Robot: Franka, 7 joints.
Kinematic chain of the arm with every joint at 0, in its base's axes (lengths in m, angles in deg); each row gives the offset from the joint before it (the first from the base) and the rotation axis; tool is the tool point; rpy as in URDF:
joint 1: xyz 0 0 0.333 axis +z
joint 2: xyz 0 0 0 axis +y
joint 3: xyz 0 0 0.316 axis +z
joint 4: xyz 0.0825 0 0 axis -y
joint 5: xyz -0.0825 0 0.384 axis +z
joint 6: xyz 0 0 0 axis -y
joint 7: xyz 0.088 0 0 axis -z
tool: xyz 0 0 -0.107 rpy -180 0 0
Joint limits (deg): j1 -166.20..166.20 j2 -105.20..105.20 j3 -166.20..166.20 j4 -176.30..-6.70 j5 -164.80..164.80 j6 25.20..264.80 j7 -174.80..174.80
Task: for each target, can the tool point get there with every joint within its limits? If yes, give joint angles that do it. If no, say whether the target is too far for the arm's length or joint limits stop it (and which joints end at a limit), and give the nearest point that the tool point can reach.
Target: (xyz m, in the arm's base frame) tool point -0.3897 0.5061 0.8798
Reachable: yes | joints -33.42 -72.19 29.73 -45.26 -87.45 146.33 -145.86
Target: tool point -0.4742 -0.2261 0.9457
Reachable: yes | joints -51.03 -15.04 -88.18 -64.45 -68.36 151.50 -21.37
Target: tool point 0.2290 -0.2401 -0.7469
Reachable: no: too far | nearest point 0.2149 -0.2253 -0.3600 | short by 0.387 m
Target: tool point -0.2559 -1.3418 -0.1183
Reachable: no: too far | nearest point -0.1526 -0.8002 0.0639 | short by 0.581 m
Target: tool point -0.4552 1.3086 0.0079
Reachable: no: too far | nearest point -0.2744 0.7888 0.1370 | short by 0.565 m
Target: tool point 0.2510 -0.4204 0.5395
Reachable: yes | joints 52.29 20.01 -107.81 -136.40 41.79 213.17 -103.61
